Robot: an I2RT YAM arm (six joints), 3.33 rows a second.
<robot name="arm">
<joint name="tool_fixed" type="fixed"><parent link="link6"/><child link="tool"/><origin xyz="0 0 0" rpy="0 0 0"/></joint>
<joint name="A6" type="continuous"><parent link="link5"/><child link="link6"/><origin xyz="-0.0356 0 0.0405" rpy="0 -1.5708 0"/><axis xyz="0 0 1"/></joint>
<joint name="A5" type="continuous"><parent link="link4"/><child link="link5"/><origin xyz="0.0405 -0.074 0.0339" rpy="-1.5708 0 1.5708"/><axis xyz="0 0 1"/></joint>
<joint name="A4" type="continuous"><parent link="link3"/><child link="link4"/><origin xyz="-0.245 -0.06 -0.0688" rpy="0 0 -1.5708"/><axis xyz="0 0 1"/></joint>
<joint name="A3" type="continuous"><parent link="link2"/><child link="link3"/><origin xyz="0 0.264 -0.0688" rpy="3.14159 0 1.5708"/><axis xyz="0 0 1"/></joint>
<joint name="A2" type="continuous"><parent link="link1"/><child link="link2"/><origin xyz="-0.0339 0.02 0.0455" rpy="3.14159 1.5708 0"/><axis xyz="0 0 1"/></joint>
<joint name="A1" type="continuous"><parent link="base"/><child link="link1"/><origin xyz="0 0 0.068" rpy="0 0 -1.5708"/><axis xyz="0 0 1"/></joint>
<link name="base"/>
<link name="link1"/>
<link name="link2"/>
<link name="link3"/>
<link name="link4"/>
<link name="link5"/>
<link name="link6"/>
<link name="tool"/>
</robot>
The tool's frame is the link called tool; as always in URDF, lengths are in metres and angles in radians. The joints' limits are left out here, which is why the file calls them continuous.
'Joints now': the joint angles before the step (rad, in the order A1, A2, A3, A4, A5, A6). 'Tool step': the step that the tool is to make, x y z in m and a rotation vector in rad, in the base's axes. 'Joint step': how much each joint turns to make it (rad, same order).
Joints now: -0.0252, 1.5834, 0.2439, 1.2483, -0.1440, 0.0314
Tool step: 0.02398, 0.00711, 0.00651, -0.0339, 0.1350, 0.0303
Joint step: 0.0291, -0.0322, 0.1309, -0.3028, 0.0044, -0.0354
